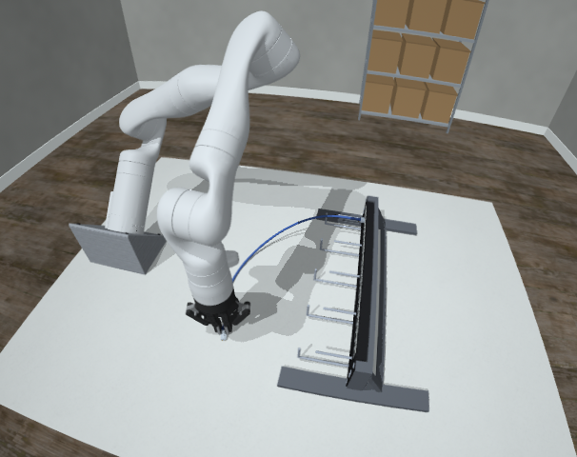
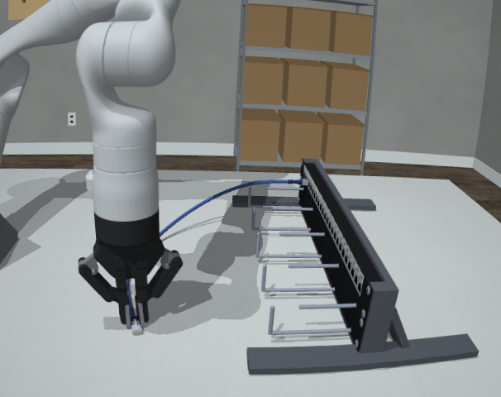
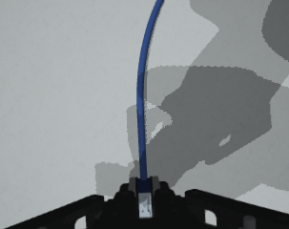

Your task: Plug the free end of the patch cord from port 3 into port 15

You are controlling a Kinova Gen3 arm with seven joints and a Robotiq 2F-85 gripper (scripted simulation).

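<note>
Right now my hand is 10 mm to the left of the plug and 10 mm above it.
</note>
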